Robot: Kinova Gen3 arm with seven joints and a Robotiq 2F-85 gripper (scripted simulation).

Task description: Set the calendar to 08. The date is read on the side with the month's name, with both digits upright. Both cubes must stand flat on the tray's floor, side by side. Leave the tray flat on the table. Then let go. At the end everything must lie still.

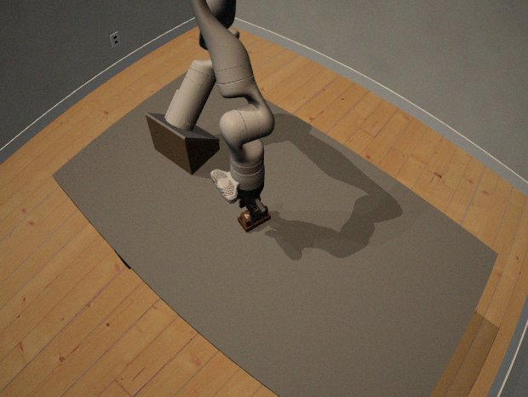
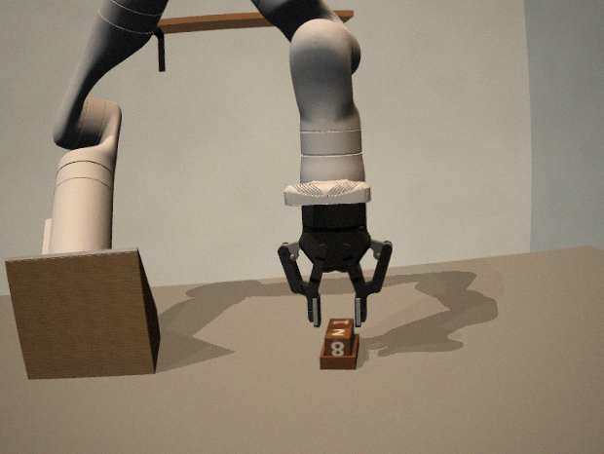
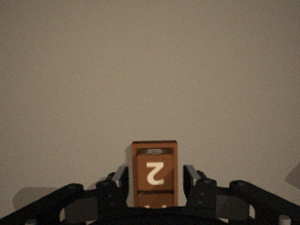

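Now: hand 40 mm above the brown cube. The rest, counted from my hand: brown tray 20 mm to the left, 60 mm below.
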